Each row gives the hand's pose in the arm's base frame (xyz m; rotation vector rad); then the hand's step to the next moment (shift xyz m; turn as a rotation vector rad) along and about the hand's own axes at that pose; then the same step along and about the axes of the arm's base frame.
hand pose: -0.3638 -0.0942 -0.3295 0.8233 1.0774 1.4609
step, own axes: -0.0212 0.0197 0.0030 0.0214 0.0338 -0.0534
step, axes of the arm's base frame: -0.0006 -0.0203 0.0209 -0.0647 0.0114 0.0116
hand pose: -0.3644 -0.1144 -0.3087 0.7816 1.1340 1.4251
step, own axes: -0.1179 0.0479 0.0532 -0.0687 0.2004 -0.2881
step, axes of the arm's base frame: 0.0540 -0.1007 0.0772 -0.3218 -0.1170 0.1032
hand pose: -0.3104 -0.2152 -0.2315 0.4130 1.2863 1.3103
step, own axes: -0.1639 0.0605 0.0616 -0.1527 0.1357 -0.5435
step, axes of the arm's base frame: 0.0640 -0.0969 0.1443 -0.4883 -0.3142 0.0039
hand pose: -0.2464 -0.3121 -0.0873 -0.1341 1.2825 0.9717
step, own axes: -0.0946 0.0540 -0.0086 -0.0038 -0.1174 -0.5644
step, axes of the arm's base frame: -0.0391 -0.0222 0.0996 -0.3396 -0.4026 -0.2343
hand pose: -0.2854 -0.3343 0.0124 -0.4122 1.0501 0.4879
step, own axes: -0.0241 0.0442 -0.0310 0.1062 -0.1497 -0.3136
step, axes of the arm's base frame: -0.0570 0.0151 0.0039 -0.0966 -0.2731 -0.2193
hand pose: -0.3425 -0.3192 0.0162 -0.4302 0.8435 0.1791
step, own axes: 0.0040 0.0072 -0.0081 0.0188 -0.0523 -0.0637
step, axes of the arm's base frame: -0.0052 0.0029 -0.0099 -0.0144 -0.0751 -0.0360
